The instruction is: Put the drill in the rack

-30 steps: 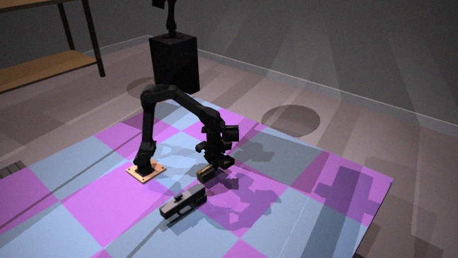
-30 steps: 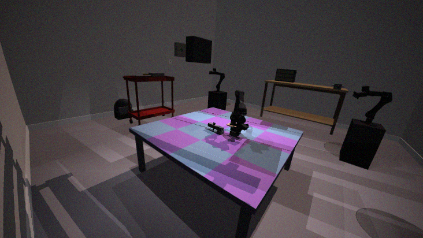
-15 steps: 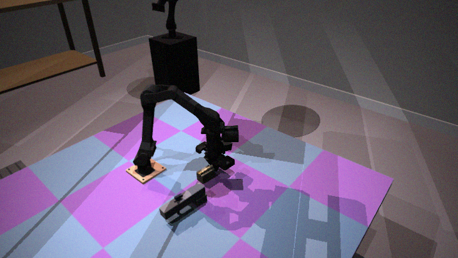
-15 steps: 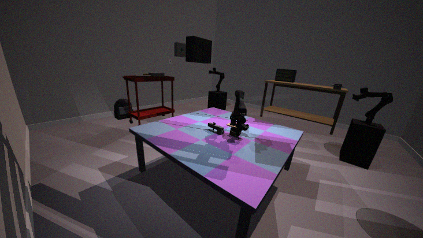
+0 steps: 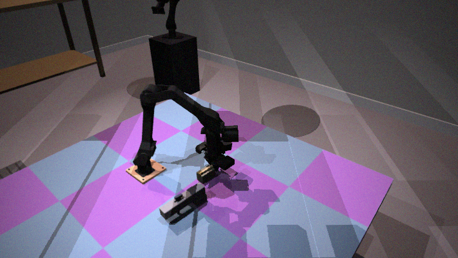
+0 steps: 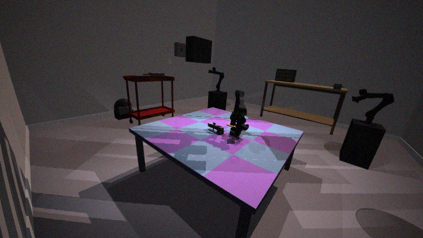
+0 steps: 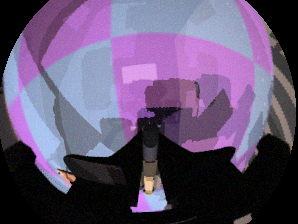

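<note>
Now: the drill 40 mm to the right of my gripper tip and 30 mm above it. Also, from my gripper tip: dark key: 60 mm ahead, 250 mm to the right, 40 mm above; dark striped block: 10 mm behind, 50 mm to the right, 10 mm above; grey block fixture: 60 mm ahead, 220 mm to the right, 30 mm above.
</note>
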